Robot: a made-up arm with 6 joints. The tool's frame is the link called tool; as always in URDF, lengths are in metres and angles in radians. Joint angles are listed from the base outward. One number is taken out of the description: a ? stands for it. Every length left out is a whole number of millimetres.
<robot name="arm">
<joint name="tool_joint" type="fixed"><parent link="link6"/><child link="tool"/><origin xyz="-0.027 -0.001 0" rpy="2.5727 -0.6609 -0.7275"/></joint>
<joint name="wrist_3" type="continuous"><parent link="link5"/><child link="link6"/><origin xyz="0.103 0 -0.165" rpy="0 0 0"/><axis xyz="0 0 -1"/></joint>
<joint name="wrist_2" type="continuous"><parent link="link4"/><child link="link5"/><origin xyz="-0.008 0.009 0" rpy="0 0 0"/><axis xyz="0 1 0"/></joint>
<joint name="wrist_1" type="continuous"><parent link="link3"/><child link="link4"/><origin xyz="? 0 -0.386" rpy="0 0 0"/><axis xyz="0 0 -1"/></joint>
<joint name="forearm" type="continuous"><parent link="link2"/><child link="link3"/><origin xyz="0.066 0 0.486" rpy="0 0 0"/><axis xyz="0 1 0"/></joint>
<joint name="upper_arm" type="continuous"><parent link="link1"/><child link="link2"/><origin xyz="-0.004 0.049 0" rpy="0 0 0"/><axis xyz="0 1 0"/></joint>
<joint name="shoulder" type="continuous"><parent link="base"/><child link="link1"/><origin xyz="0.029 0.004 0.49" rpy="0 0 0"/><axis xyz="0 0 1"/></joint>
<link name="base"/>
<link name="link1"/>
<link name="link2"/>
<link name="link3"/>
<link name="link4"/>
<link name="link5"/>
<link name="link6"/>
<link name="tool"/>
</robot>
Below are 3 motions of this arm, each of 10 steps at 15 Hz.
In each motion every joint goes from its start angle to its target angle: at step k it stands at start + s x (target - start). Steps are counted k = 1, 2, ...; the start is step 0. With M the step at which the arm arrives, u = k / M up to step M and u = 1 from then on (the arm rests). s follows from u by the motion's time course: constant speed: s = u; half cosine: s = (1 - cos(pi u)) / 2; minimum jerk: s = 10 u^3 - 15 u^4 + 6 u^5.
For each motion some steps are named. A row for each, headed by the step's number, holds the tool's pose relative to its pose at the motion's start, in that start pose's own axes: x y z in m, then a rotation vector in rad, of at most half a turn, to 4 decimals.
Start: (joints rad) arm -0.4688 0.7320 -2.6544 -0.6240 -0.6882 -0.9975
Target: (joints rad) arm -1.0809 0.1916 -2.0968 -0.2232 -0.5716 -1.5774
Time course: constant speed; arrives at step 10
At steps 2, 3, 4, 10:
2: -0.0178 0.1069 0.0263 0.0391 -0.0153 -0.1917
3: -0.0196 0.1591 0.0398 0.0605 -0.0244 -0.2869
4: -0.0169 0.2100 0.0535 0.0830 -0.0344 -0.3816
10: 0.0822 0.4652 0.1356 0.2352 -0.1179 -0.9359

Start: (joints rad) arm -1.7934 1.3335 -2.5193 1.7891 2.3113 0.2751
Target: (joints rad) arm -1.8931 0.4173 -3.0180 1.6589 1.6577 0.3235
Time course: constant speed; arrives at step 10
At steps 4, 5, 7, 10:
4: -0.3438 -0.0392 -0.1166 0.2289 0.5291 -0.0766
5: -0.4392 -0.0359 -0.1249 0.3023 0.6534 -0.1073
7: -0.6332 -0.0134 -0.1118 0.4648 0.8891 -0.1867
10: -0.9117 0.0581 -0.0122 0.7377 1.2018 -0.3597

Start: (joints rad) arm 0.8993 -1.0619 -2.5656 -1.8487 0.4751 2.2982
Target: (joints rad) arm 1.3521 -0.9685 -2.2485 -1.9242 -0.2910 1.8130
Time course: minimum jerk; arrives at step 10
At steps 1, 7, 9, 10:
1: 0.0000 0.0023 0.0020 -0.0011 -0.0025 -0.0077
7: 0.0429 0.2250 0.0978 -0.0638 -0.4791 -0.5793
9: 0.0599 0.2601 0.0968 -0.0602 -0.6107 -0.6318
10: 0.0609 0.2619 0.0966 -0.0599 -0.6183 -0.6341

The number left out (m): 0.052
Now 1 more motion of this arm.
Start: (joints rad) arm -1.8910 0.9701 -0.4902 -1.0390 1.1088 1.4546
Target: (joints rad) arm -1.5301 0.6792 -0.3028 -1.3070 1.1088 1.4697
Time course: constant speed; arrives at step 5
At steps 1, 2, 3, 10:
1: 0.0064 0.0172 0.0028 0.0546 0.0824 0.0742
2: 0.0116 0.0344 0.0053 0.1100 0.1658 0.1472
3: 0.0154 0.0513 0.0076 0.1662 0.2501 0.2189
10: 0.0192 0.0838 0.0121 0.2810 0.4211 0.3586

